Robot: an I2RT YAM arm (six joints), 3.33 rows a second.
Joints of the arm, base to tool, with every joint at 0 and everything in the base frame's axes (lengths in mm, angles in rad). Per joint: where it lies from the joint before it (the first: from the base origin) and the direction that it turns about. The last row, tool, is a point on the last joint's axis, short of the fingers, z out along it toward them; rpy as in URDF.
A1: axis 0 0 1 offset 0 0 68
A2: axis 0 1 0 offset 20 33.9 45.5
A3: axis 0 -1 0 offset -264 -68.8 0
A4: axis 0 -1 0 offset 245 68.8 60
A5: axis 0 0 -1 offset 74 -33.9 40.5
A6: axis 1 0 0 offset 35.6 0 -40.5
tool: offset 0 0 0 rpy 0 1.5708 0
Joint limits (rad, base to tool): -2.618..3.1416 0..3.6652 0..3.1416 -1.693..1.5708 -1.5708..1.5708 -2.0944..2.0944
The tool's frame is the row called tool.
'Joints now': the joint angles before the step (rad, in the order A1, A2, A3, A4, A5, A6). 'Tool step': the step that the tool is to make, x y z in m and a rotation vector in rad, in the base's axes. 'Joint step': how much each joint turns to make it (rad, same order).
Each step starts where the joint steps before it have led.
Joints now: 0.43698 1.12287 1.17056 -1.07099 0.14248 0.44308
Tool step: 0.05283 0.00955 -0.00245 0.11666 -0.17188 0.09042
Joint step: -0.07135 0.11253 0.00000 0.32501 -0.13009 -0.10377
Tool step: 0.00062 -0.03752 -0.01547 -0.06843 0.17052 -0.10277
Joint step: -0.14535 0.01869 -0.00001 -0.16404 -0.01336 -0.04311
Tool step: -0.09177 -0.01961 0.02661 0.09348 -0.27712 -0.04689
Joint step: 0.00954 -0.43755 -0.17167 0.02481 0.01526 0.06143
